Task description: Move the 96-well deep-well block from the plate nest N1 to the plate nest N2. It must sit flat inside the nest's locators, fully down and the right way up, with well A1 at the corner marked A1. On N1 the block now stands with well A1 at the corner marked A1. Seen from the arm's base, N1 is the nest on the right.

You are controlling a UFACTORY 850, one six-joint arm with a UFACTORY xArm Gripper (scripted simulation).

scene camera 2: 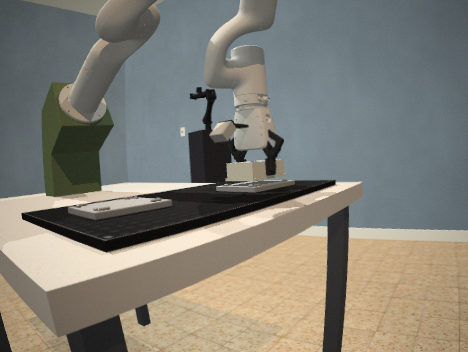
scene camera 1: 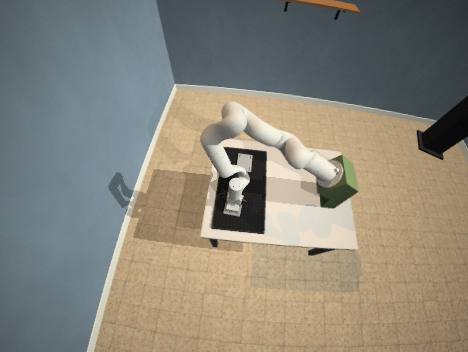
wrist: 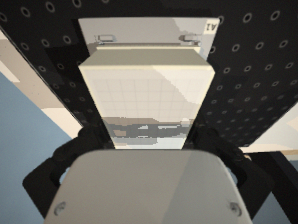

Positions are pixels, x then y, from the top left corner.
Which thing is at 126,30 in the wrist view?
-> A plate nest N2.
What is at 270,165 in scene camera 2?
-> My gripper.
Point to a cream deep-well block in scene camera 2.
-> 253,170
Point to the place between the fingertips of my gripper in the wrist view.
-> At 148,106
